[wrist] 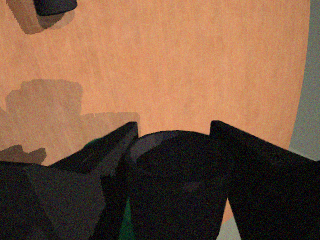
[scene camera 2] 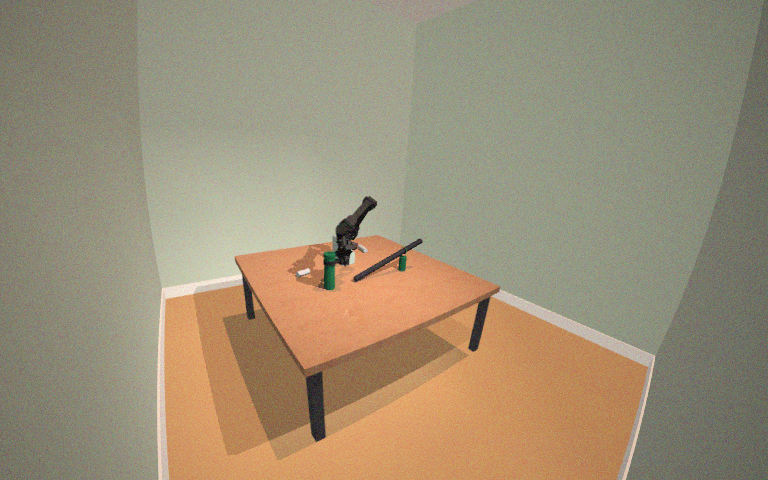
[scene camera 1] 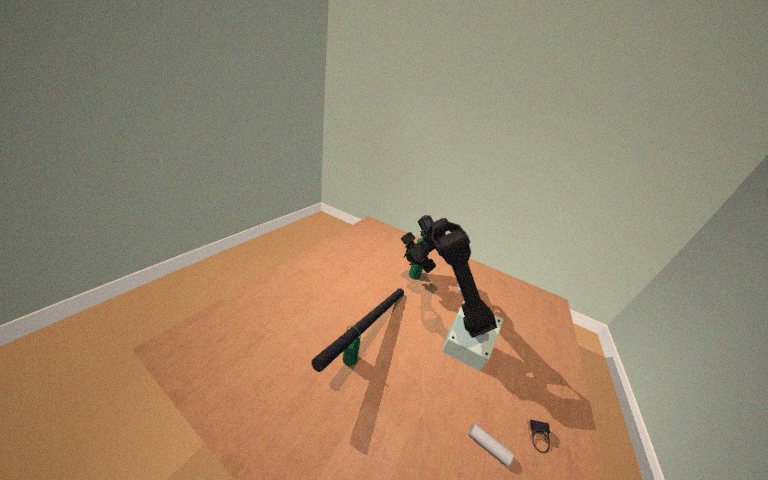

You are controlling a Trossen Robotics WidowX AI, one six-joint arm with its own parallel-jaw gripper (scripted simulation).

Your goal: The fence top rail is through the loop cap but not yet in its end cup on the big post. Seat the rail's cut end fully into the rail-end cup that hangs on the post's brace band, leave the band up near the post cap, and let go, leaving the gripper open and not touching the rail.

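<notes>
The gripper point(wrist: 174, 129), in view. A dark rail-end cup point(wrist: 174, 177), visible. A long dark rail point(scene camera 1: 329, 354), visible too.
</notes>
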